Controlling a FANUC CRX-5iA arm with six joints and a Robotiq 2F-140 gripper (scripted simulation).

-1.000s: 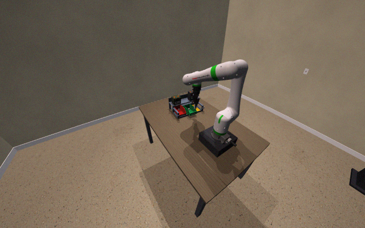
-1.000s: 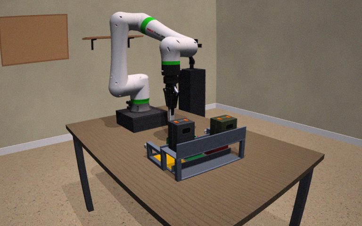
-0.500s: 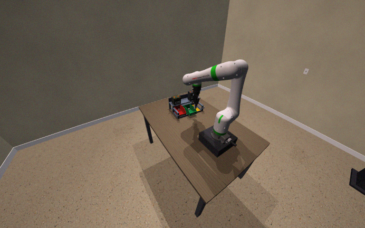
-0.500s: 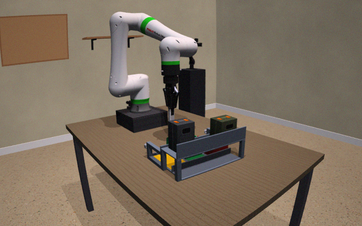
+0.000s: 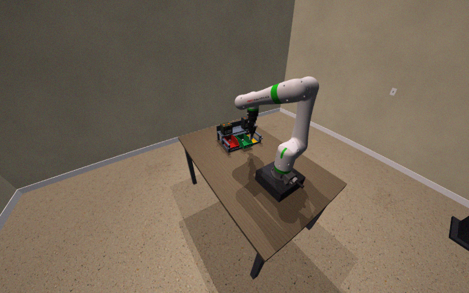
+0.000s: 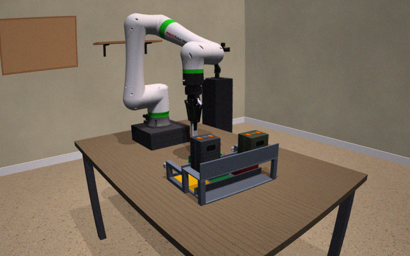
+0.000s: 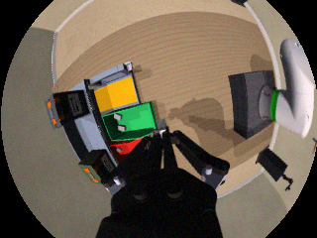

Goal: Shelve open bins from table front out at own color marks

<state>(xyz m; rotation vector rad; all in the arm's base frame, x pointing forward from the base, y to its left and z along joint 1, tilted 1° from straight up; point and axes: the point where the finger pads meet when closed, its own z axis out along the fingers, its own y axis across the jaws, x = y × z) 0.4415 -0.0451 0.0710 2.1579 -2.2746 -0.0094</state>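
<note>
My gripper is now 120 mm short of the green bin, 10 mm to the left of it and 120 mm above it. Round my hand: olive box 280 mm ahead, 100 mm to the left, 20 mm below; black box 260 mm ahead, 130 mm to the right, 10 mm below; red bin 180 mm ahead, 110 mm to the left, 130 mm below.
</note>
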